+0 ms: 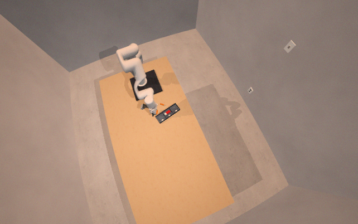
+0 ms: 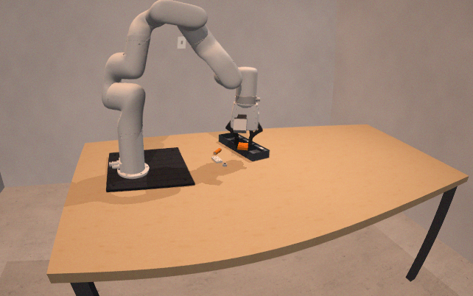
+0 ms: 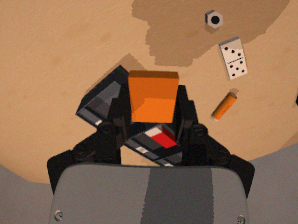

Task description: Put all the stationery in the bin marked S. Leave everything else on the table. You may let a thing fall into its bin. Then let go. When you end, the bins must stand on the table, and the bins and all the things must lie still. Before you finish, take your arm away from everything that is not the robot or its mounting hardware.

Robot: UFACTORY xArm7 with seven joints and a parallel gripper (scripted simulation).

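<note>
The dark bin tray is 5 cm ahead of my hand, 11 cm to the left of it and 6 cm below it. From my hand the other things lie so: orange block: 2 cm below; then white flat piece: 9 cm behind, 3 cm to the left, 7 cm below; then grey nut: 8 cm behind, 3 cm to the right, 7 cm below.
</note>
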